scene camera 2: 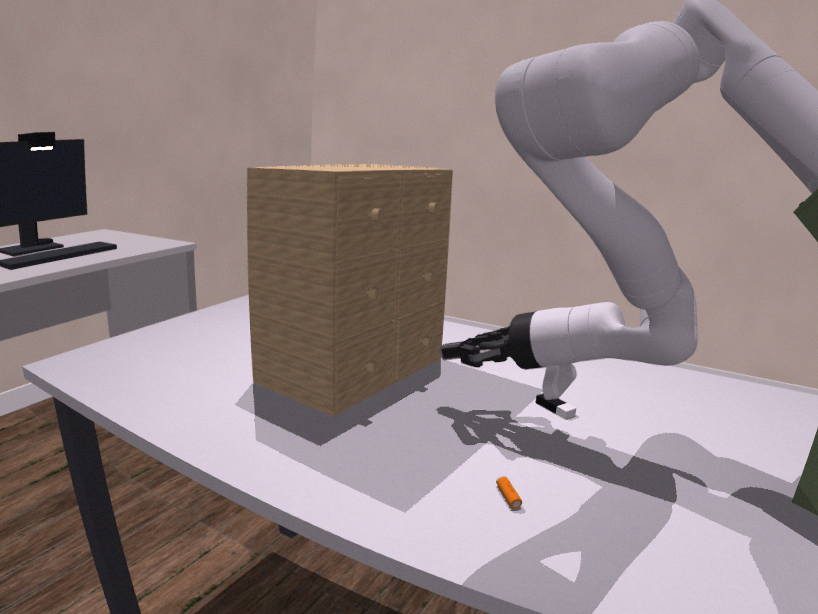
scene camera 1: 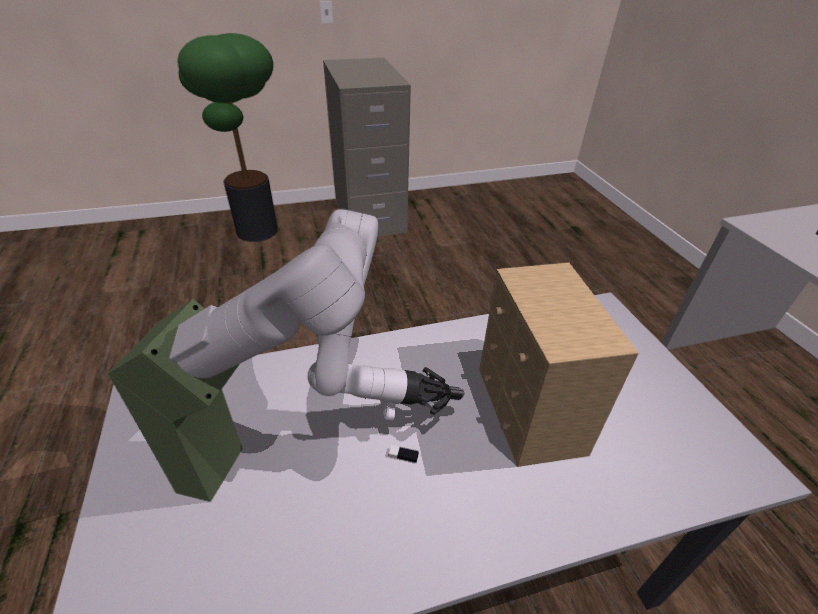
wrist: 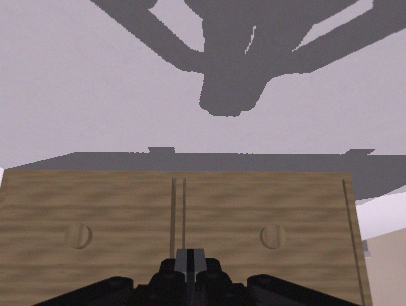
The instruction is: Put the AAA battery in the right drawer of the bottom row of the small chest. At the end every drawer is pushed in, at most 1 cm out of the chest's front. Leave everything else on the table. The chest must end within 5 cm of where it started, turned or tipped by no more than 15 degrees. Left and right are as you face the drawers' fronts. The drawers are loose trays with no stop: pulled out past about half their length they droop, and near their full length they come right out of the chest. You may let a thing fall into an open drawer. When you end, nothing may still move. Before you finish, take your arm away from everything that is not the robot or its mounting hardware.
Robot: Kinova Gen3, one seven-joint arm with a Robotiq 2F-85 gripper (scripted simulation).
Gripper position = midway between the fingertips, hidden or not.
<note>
I see my gripper (scene camera 2: 442,352) and a wooden chest (scene camera 2: 291,214).
The wooden chest is seen too in scene camera 1 (scene camera 1: 589,358). My gripper shows as well in scene camera 1 (scene camera 1: 462,394) and in the wrist view (wrist: 190,268).
</note>
